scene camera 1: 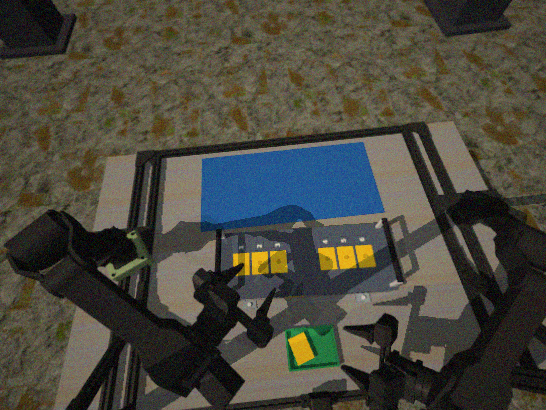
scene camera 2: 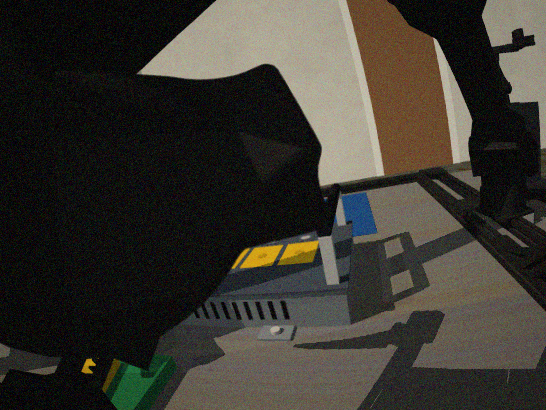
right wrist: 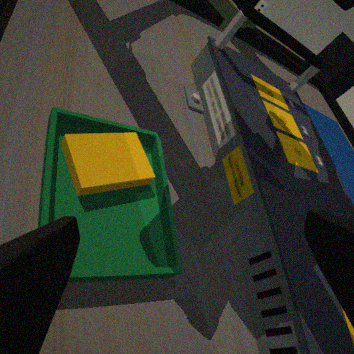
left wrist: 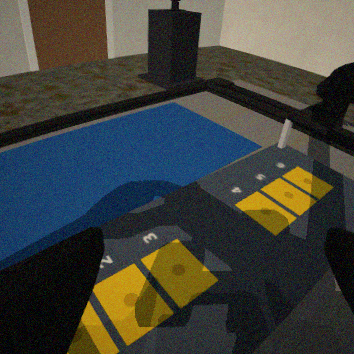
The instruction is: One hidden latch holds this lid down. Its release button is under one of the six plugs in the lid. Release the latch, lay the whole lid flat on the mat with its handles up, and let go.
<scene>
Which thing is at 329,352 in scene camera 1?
A green tray.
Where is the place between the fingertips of my left gripper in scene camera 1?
259,276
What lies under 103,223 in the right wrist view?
A green tray.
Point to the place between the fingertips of my right gripper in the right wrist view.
193,225
</scene>
